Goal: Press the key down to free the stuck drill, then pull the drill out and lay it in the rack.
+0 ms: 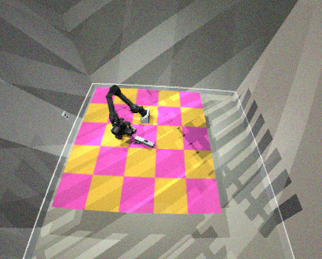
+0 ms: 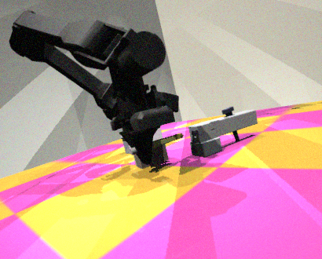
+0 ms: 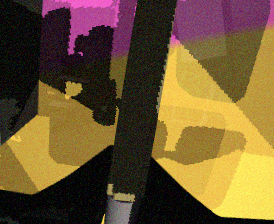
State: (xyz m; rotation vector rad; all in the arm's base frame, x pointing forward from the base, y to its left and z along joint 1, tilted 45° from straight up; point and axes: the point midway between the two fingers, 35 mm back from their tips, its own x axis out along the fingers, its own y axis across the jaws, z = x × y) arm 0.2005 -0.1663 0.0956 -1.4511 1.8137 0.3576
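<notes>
The grey-brown block lies 70 mm to the left of my gripper tip and 50 mm behind it. From my gripper tip the other things lie so: dark key (210 mm to the left, 90 mm ahead, 30 mm above); housing block (190 mm to the left, 80 mm ahead, 20 mm above); drill (30 mm to the left, 30 mm above, 10 mm ahead).
</notes>
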